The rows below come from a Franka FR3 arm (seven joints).
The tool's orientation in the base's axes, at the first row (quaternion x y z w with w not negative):
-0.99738 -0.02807 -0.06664 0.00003
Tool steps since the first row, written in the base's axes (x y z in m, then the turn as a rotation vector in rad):
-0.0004 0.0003 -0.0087 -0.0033 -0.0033 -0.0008
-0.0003 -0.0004 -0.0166 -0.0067 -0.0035 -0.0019
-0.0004 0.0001 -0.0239 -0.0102 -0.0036 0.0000
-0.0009 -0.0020 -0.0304 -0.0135 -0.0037 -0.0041
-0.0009 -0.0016 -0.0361 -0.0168 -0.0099 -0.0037
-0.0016 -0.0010 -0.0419 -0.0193 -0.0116 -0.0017
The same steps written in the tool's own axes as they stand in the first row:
-0.0015 -0.0004 0.0086 -0.0036 0.0031 0.0003
-0.0025 0.0003 0.0164 -0.0071 0.0031 0.0010
-0.0036 -0.0002 0.0236 -0.0103 0.0030 -0.0014
-0.0050 0.0018 0.0300 -0.0141 0.0029 0.0023
-0.0058 0.0014 0.0357 -0.0177 0.0089 0.0014
-0.0072 0.0008 0.0413 -0.0200 0.0105 -0.0009

